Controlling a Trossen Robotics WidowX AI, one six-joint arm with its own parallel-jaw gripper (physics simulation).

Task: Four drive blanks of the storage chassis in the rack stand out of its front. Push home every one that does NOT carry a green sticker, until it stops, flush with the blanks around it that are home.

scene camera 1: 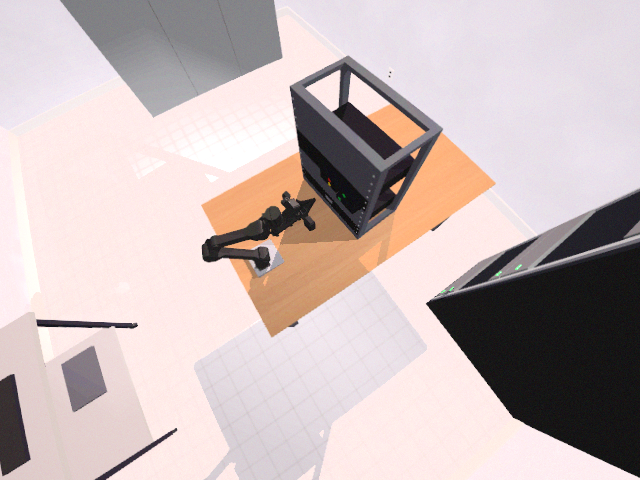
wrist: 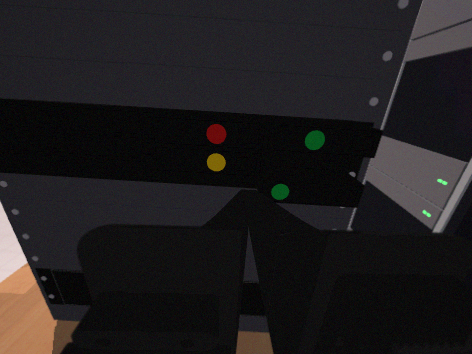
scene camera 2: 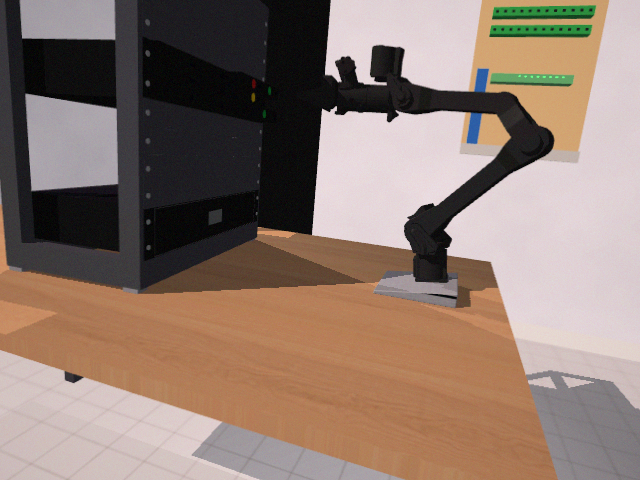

Labels:
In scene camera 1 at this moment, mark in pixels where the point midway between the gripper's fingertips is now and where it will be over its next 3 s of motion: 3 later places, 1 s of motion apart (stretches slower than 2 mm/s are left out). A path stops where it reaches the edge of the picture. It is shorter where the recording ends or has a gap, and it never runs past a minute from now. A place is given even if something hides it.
My gripper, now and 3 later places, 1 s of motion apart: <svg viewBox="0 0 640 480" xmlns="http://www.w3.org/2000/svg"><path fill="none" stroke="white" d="M315 199L319 193L328 186L329 183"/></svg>

